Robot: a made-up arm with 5 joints.
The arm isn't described. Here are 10 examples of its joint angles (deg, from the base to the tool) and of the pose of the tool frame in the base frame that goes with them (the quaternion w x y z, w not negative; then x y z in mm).
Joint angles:
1: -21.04 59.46 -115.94 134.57 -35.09
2: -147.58 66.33 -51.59 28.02 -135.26
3: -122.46 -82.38 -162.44 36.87 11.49
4: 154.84 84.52 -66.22 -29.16 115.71
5: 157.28 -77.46 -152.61 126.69 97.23
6: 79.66 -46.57 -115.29 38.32 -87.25
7: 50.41 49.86 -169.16 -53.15 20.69
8: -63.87 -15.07 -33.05 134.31 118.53
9: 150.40 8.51 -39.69 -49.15 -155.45
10: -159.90 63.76 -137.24 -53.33 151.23
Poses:
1: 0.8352 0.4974 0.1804 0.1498 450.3 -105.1 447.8
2: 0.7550 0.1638 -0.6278 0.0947 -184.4 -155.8 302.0
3: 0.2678 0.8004 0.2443 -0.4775 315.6 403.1 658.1
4: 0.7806 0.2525 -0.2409 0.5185 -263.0 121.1 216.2
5: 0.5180 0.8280 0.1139 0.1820 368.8 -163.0 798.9
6: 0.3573 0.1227 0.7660 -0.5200 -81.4 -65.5 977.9
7: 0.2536 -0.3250 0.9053 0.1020 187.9 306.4 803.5
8: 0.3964 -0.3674 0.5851 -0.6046 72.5 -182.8 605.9
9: 0.9159 0.1261 0.3287 -0.1930 -276.8 126.4 559.2
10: 0.6090 0.3815 0.6692 0.1890 -489.0 -174.9 565.6
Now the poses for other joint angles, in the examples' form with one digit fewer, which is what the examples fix.
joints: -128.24 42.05 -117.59 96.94 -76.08
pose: 0.886 0.074 -0.402 -0.219 -243 -411 609
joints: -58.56 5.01 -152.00 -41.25 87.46
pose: 0.371 0.004 0.928 -0.042 64 -113 985
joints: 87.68 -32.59 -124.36 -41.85 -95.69
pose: 0.271 0.371 0.886 0.055 -66 -24 1009
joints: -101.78 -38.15 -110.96 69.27 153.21
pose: 0.474 0.130 0.485 0.723 -17 -23 979
